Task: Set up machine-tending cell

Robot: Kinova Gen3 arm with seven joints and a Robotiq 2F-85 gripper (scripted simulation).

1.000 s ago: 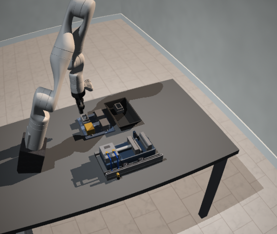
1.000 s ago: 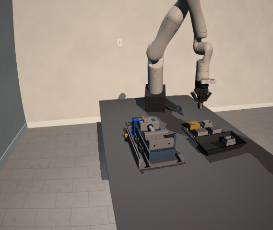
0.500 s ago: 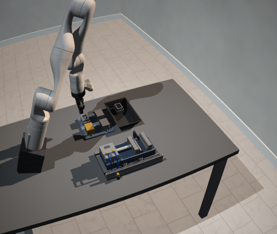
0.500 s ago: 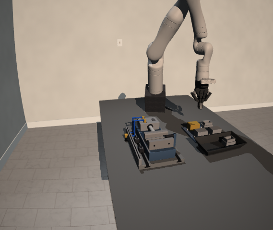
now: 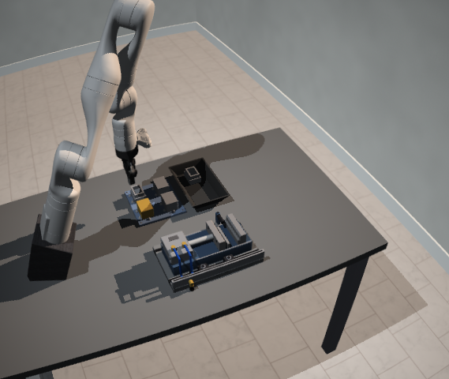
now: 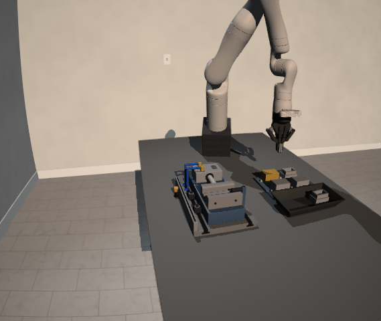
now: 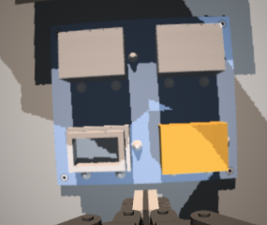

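Now: the brass blank 2 cm ahead of my hand, 5 cm to the right of it and 11 cm below it.
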